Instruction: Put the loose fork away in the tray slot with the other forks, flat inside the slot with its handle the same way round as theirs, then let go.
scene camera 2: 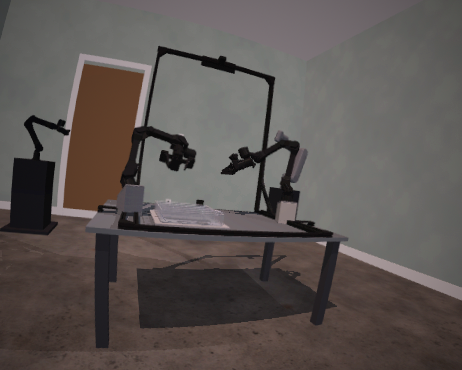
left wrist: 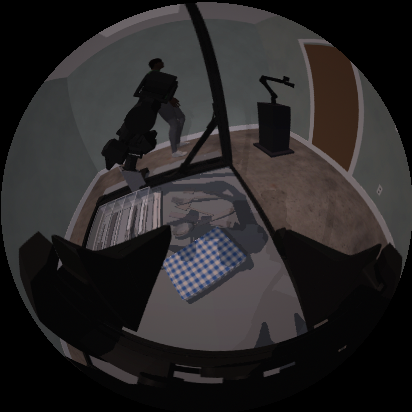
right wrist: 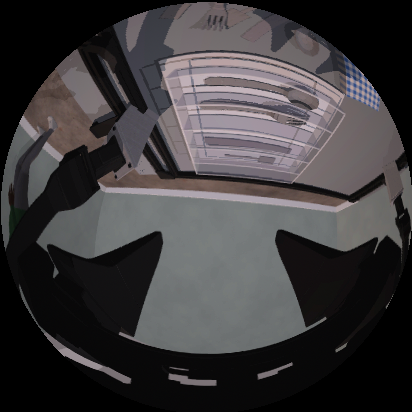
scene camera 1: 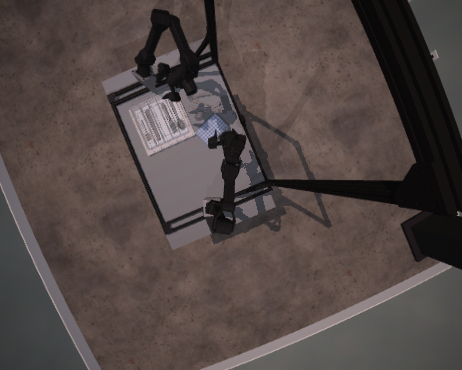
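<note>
The loose fork (right wrist: pixel 216 20) lies among other utensils beyond the tray, its tines toward the tray; its handle is cut off at the top of the right wrist view. The clear tray (scene camera 1: pixel 170 147) (left wrist: pixel 158 210) (right wrist: pixel 240 60) has forks (right wrist: pixel 292 118) in its second slot from the top of the right wrist view, handles left and tines right. My right gripper (scene camera 1: pixel 172 96) (scene camera 2: pixel 188 165) (right wrist: pixel 220 237) is open and empty, high above the tray's end. My left gripper (scene camera 1: pixel 212 140) (scene camera 2: pixel 227 171) (left wrist: pixel 230 234) is open and empty, above the table near the checked cloth.
The blue checked cloth (scene camera 1: pixel 211 126) (left wrist: pixel 205 265) (right wrist: pixel 362 84) lies beside the tray. A spoon (right wrist: pixel 303 98) lies in the slot next to the forks. Scattered utensils lie past the cloth, partly in shadow. A dark frame post (left wrist: pixel 215 90) rises at the table's edge.
</note>
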